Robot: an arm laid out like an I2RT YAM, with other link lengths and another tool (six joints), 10 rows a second.
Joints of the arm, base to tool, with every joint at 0 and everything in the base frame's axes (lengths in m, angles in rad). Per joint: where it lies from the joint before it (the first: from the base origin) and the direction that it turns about. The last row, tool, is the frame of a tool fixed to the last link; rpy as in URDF.
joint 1: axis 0 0 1 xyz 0.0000 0.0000 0.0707
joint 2: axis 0 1 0 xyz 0.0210 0.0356 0.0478
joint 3: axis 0 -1 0 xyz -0.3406 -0.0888 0.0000
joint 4: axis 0 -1 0 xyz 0.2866 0.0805 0.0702
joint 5: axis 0 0 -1 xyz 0.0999 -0.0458 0.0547
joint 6: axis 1 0 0 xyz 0.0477 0.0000 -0.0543
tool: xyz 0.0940 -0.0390 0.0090 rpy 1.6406 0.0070 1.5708
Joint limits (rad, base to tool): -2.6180..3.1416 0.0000..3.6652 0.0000..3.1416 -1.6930..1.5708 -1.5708..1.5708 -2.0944..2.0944
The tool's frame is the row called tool.
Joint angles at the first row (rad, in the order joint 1, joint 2, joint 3, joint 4, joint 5, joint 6):
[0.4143 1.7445 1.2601 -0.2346 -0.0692 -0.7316]
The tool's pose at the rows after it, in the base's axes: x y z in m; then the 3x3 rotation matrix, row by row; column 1 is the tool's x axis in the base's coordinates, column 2 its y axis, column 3 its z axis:
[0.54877 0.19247 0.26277], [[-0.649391 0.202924 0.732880], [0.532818 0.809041 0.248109], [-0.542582 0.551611 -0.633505]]
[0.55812 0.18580 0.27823], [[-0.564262 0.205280 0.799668], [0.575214 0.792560 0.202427], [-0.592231 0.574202 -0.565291]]
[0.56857 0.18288 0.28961], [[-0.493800 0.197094 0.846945], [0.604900 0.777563 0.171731], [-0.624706 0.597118 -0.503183]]
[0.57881 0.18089 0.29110], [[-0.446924 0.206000 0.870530], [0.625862 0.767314 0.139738], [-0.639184 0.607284 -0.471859]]
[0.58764 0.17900 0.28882], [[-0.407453 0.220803 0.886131], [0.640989 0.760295 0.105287], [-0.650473 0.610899 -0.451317]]
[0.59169 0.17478 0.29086], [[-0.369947 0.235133 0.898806], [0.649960 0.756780 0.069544], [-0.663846 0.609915 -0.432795]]
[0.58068 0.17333 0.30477], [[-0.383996 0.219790 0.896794], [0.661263 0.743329 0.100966], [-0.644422 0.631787 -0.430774]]
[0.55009 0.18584 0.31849], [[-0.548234 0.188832 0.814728], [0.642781 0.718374 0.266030], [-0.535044 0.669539 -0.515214]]
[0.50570 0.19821 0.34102], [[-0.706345 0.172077 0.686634], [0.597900 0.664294 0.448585], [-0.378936 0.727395 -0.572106]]
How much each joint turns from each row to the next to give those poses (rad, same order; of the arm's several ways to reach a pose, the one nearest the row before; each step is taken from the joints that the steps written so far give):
[0.0008 0.0028 -0.0077 0.0939 0.0916 0.0153]
[0.0006 -0.0001 -0.0116 0.0930 0.0703 0.0117]
[-0.0002 0.0149 0.0000 0.0855 0.0480 0.0045]
[-0.0006 0.0277 0.0110 0.0497 0.0396 0.0079]
[0.0004 0.0287 0.0103 0.0381 0.0397 0.0064]
[-0.0006 0.0108 0.0048 0.0224 0.0390 0.0002]
[-0.0006 -0.0466 -0.0125 -0.0269 -0.0306 0.0167]
[-0.0001 -0.0930 0.0157 -0.1881 -0.1850 0.0489]
[0.0002 -0.1064 0.0273 -0.2031 -0.2158 0.0611]

